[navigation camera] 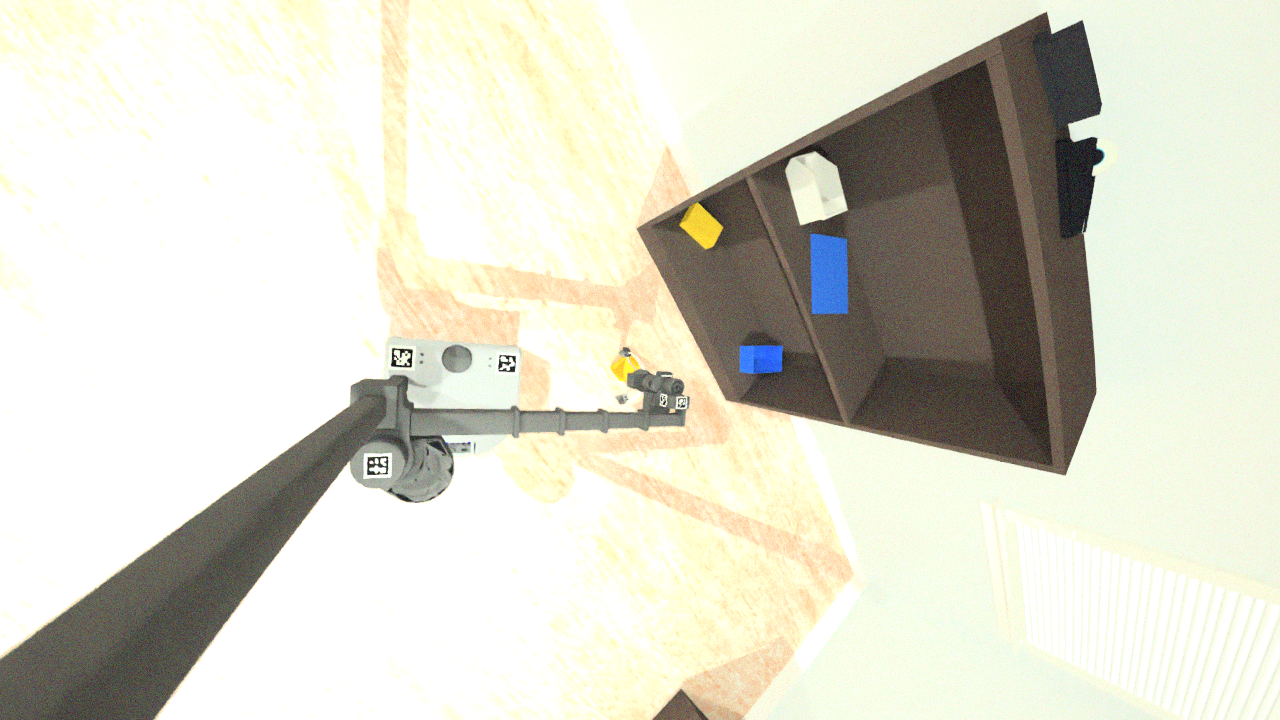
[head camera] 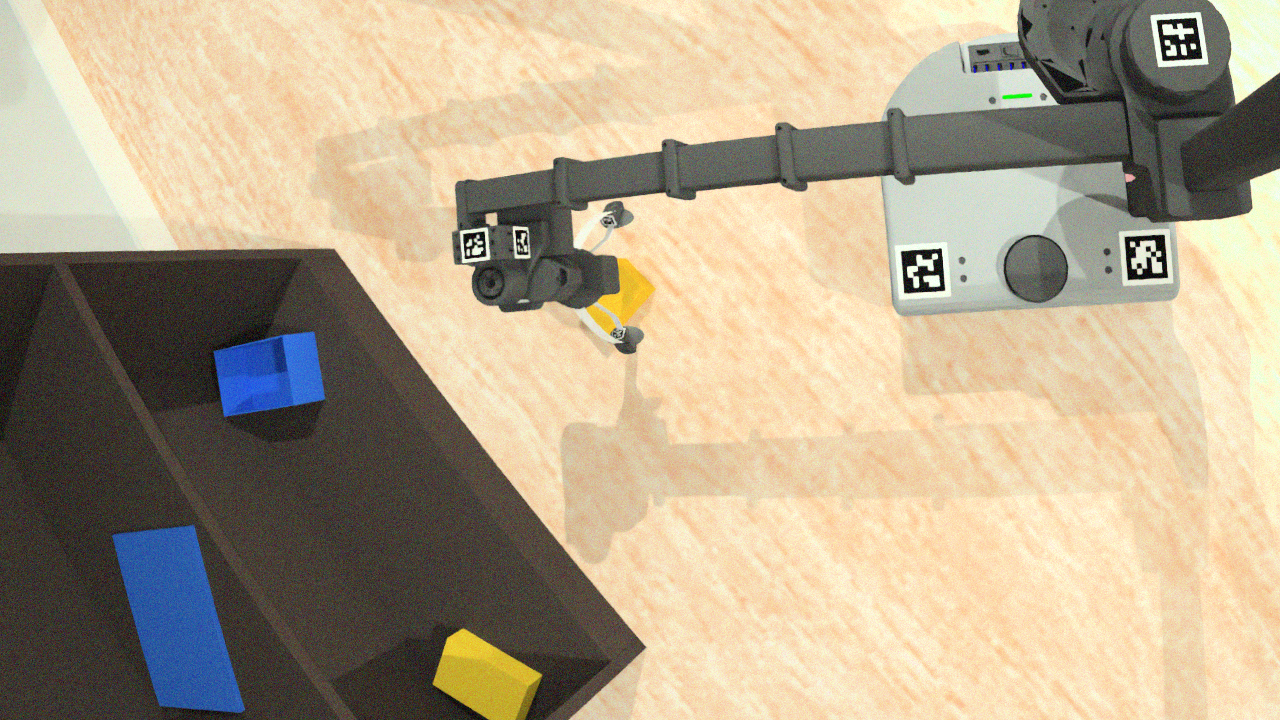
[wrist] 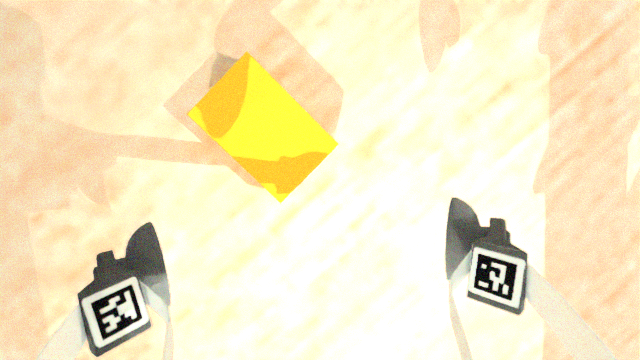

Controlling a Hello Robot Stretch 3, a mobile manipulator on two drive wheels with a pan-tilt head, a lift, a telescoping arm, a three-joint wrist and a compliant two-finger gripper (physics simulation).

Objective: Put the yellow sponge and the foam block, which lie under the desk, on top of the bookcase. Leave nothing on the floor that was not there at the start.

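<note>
A yellow block, apparently the sponge, lies on the floor beside the bookcase. My gripper is open and empty, pointing down above the floor. In the head view it partly covers the block. In the wrist view the block lies beyond the fingertips, left of centre, turned at an angle, and touches neither finger. No second block shows on the floor near it; I cannot make out the foam block or the desk.
The bookcase holds another yellow block, a blue open box, a flat blue box and a white container. Black objects are at its top. A dark brown corner shows at the lower edge.
</note>
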